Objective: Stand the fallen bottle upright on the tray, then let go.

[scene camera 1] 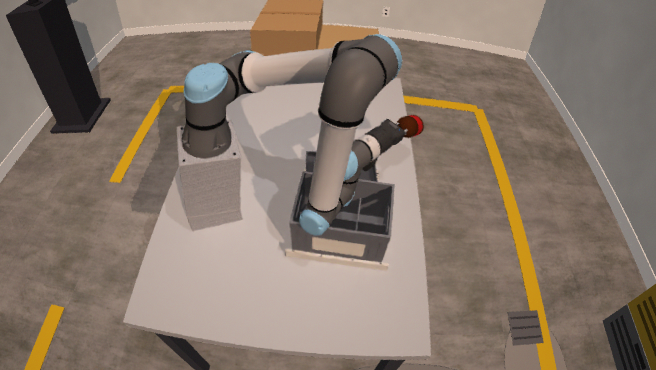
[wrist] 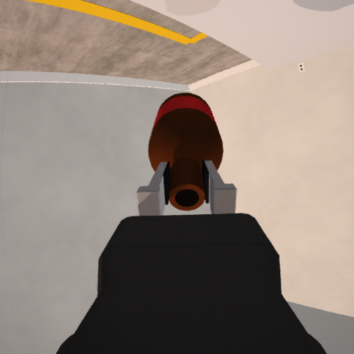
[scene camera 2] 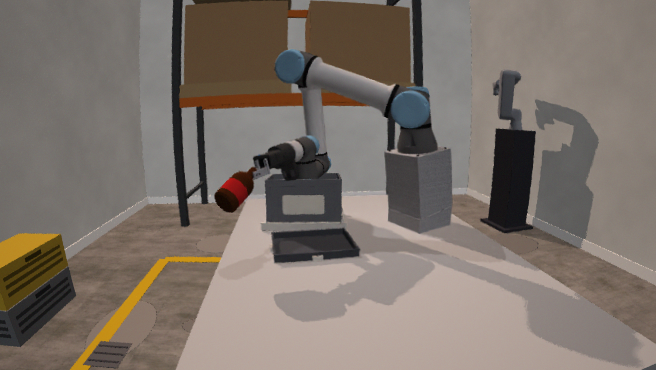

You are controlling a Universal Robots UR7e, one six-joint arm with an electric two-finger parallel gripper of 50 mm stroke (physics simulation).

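Places are measured from the arm's base along level axes (x back, y right, z up), in metres.
Where they show: gripper, fingertip midpoint: (scene camera 1: pixel 401 128) (scene camera 2: pixel 249 176); arm's base, origin of the base link: (scene camera 1: pixel 206 140) (scene camera 2: pixel 417 149).
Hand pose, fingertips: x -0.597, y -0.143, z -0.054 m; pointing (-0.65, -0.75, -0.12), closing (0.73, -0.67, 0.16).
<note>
Things, the pixels of their top centre, and the offset from my fingertips. "spot": a spot on its surface instead.
- brown bottle with a red label, middle of its top: (scene camera 2: pixel 238 170) (scene camera 1: pixel 409 116) dx -0.028, dy -0.036, dz +0.025 m
- shallow dark tray, surface spot: (scene camera 2: pixel 316 257) spot: dx +0.180, dy -0.106, dz -0.222 m
- grey crate with dividers, middle of its top: (scene camera 1: pixel 345 200) (scene camera 2: pixel 304 175) dx +0.191, dy +0.265, dz -0.050 m
A brown bottle with a red label (scene camera 1: pixel 413 125) (scene camera 2: pixel 235 190) (wrist: pixel 186 130) hangs in the air, tilted, its neck toward the gripper and its base pointing down and outward, near the table's edge in scene camera 1. My gripper (scene camera 1: pixel 403 128) (scene camera 2: pixel 259 172) (wrist: pixel 185 173) is shut on the bottle's neck, one finger on each side; the open mouth faces the wrist camera. The shallow dark tray (scene camera 2: pixel 316 257) lies on the table in front of the crate in scene camera 2; in scene camera 1 the arm and crate hide much of it. The bottle is apart from the tray.
A grey crate with dividers (scene camera 1: pixel 341 239) (scene camera 2: pixel 303 183) stands on the table right beside the tray, with a pale strip (scene camera 1: pixel 336 259) (scene camera 2: pixel 302 226) along its foot. The arm's wrist and elbow hang over the crate. The robot's pedestal (scene camera 1: pixel 212 192) (scene camera 2: pixel 419 190) stands on the table.
</note>
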